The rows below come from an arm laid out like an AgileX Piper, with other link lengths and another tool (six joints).
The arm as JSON. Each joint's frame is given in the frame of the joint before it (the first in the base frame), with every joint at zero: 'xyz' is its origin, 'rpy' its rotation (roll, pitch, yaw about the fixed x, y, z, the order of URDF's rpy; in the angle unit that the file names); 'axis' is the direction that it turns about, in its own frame. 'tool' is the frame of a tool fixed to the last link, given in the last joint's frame.
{
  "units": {
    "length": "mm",
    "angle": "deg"
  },
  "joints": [
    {
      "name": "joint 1",
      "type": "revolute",
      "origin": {
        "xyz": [
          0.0,
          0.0,
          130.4
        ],
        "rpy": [
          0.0,
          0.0,
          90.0
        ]
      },
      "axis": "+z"
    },
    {
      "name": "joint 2",
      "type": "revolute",
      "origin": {
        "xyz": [
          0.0,
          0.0,
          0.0
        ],
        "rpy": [
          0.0,
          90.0,
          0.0
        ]
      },
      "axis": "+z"
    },
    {
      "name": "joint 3",
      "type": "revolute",
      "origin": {
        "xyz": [
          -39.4,
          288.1,
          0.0
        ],
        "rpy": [
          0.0,
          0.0,
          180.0
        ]
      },
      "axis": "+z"
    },
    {
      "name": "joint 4",
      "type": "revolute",
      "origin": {
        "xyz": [
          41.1,
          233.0,
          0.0
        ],
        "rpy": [
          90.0,
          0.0,
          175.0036
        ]
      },
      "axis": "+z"
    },
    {
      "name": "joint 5",
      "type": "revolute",
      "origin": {
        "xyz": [
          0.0,
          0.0,
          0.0
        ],
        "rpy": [
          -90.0,
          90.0,
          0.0
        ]
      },
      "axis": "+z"
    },
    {
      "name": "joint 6",
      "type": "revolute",
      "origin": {
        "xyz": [
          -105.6,
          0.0,
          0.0
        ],
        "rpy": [
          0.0,
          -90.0,
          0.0
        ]
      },
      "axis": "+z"
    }
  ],
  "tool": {
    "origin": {
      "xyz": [
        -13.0,
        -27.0,
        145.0
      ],
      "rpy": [
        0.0,
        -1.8,
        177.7
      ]
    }
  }
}
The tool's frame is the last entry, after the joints.
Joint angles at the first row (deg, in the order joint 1, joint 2, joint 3, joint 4, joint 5, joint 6):
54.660, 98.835, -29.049, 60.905, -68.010, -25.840
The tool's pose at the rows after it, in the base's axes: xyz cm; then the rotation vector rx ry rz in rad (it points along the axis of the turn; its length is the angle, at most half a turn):
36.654, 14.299, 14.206, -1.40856, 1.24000, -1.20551
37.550, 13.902, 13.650, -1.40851, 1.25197, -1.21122
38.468, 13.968, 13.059, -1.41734, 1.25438, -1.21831
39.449, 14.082, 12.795, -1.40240, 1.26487, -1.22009
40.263, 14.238, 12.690, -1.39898, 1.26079, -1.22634
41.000, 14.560, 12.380, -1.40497, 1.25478, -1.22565
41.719, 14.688, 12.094, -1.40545, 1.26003, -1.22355
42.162, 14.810, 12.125, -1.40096, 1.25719, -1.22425
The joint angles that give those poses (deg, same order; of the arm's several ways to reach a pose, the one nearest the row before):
52.998, 99.466, -29.050, 59.473, -68.411, -25.611
50.707, 101.127, -29.850, 57.640, -68.010, -24.580
49.103, 103.246, -31.341, 56.208, -67.666, -24.294
47.729, 105.081, -33.232, 55.292, -67.552, -23.549
46.638, 106.456, -34.721, 54.201, -67.495, -23.490
45.723, 107.887, -36.154, 53.000, -67.093, -23.435
44.748, 109.035, -37.644, 52.310, -66.406, -23.433
44.231, 109.607, -38.502, 51.737, -66.291, -23.376

